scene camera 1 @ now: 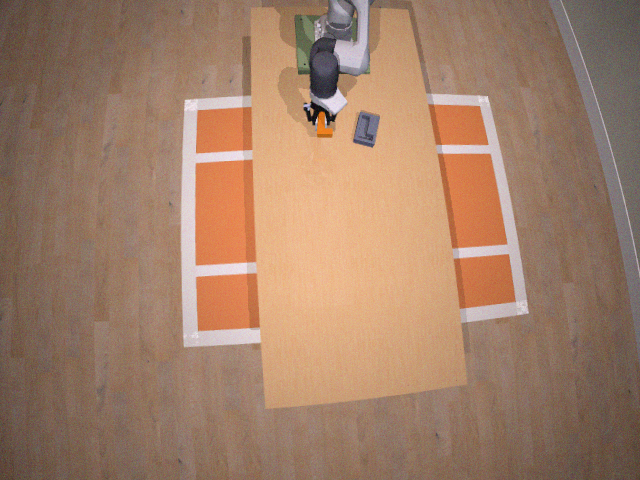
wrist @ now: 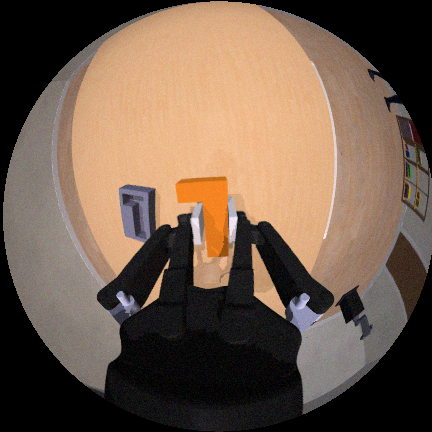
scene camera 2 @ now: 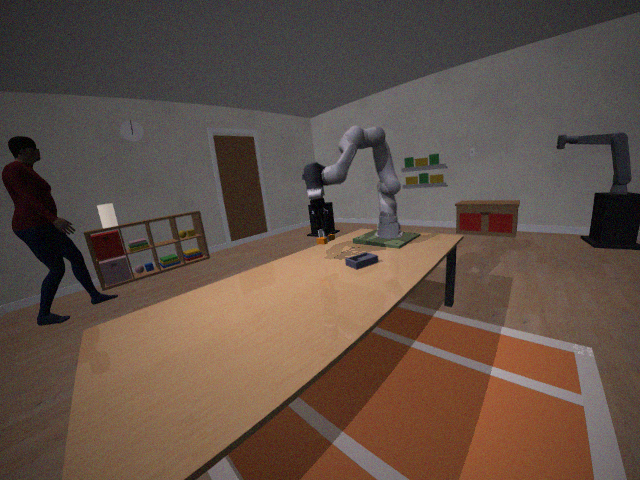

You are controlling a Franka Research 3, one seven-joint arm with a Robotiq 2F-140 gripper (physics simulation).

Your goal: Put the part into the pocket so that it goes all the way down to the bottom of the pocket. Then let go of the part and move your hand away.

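The part is an orange L-shaped block point(scene camera 1: 324, 132) point(scene camera 2: 322, 240) point(wrist: 216, 220). My gripper point(scene camera 1: 322, 121) point(wrist: 215, 206) is shut on its long leg and holds it above the table. In the wrist view the short leg points left, at the far end from the palm. The pocket is an L-shaped recess in a grey-blue block point(scene camera 1: 358, 137) point(scene camera 2: 361, 260) point(wrist: 151, 212), which lies on the table. It is to the right of the gripper in scene camera 1 and to the left in the wrist view. The part is apart from the block. Its height above the table is hard to judge.
The wooden table point(scene camera 1: 356, 258) point(scene camera 2: 232, 330) point(wrist: 200, 100) bears the block. The arm's green base plate point(scene camera 1: 303, 46) point(scene camera 2: 385, 239) is at the table's end behind the gripper. A person point(scene camera 2: 36, 206) stands on the floor beyond the table's side, near a shelf unit point(scene camera 2: 148, 240).
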